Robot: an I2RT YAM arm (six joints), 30 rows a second.
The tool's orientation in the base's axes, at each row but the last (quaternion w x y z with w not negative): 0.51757 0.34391 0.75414 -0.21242; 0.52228 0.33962 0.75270 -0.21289; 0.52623 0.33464 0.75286 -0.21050; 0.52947 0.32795 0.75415 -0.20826; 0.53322 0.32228 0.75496 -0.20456; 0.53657 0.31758 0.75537 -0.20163; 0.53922 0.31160 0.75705 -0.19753; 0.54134 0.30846 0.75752 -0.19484; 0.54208 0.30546 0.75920 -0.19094; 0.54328 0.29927 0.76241 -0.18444
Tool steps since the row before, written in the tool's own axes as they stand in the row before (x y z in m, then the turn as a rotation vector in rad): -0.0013 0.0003 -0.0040 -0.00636 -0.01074 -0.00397; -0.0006 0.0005 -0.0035 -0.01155 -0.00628 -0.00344; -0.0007 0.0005 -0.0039 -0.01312 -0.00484 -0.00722; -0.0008 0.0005 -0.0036 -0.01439 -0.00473 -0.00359; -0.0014 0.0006 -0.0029 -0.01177 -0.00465 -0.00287; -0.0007 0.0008 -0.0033 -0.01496 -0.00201 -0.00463; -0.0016 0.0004 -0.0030 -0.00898 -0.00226 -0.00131; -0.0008 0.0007 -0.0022 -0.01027 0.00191 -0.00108; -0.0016 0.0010 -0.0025 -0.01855 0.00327 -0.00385; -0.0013 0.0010 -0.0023 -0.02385 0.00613 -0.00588
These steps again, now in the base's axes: -0.0020 0.0025 0.0027 -0.00900 -0.00645 0.00700; -0.0017 0.0025 0.0018 -0.00423 -0.00528 0.01179; -0.0020 0.0028 0.0021 -0.00530 -0.00220 0.01465; -0.0018 0.0025 0.0020 -0.00253 -0.00487 0.01457; -0.0012 0.0019 0.0023 -0.00258 -0.00458 0.01186; -0.0015 0.0025 0.0018 -0.00123 -0.00239 0.01556; -0.0014 0.0018 0.0025 -0.00044 -0.00314 0.00880; -0.0009 0.0017 0.0015 0.00284 -0.00055 0.01010; -0.0007 0.0019 0.0024 0.00366 0.00005 0.01887; -0.0007 0.0018 0.0021 0.00530 0.00208 0.02467
